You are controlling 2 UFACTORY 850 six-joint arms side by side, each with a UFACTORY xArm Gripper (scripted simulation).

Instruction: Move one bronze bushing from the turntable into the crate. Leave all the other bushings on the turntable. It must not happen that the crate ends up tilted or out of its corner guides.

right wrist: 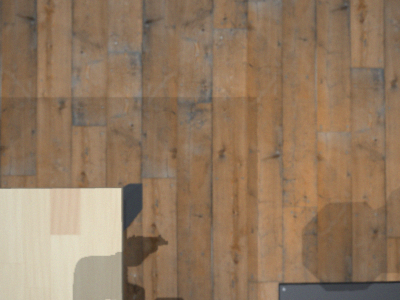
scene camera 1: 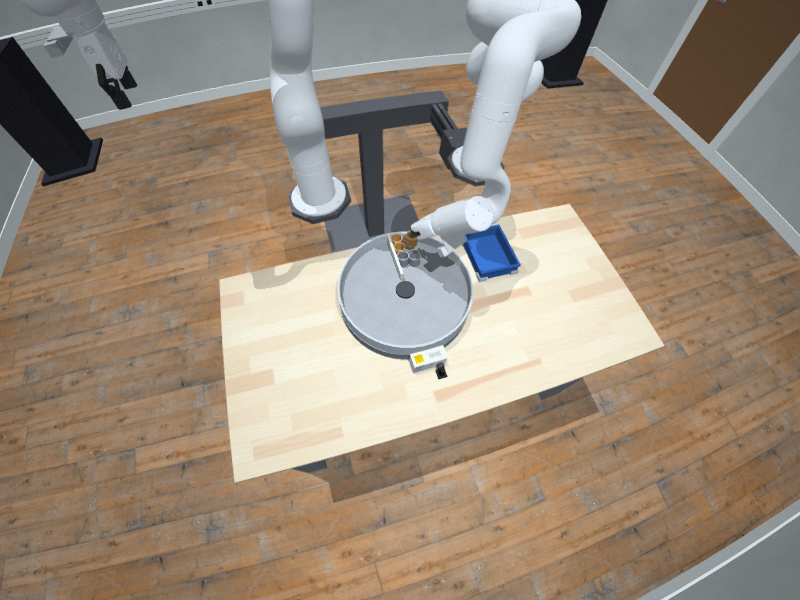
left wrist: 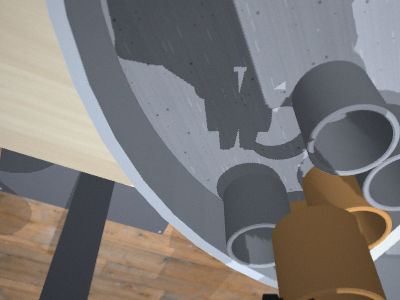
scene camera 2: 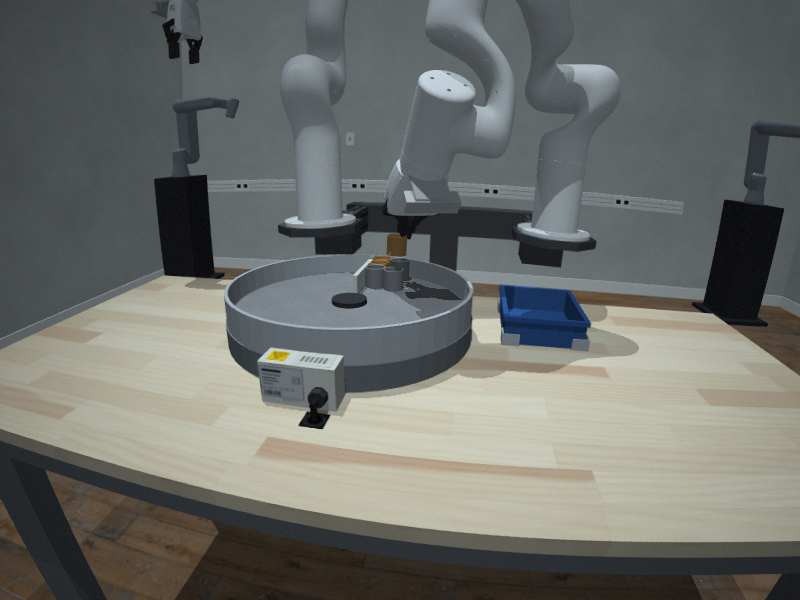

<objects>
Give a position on a blue crate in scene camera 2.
525, 305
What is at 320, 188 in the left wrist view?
A bronze bushing.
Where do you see a blue crate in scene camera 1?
489, 249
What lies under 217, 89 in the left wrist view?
A grey turntable.
</objects>
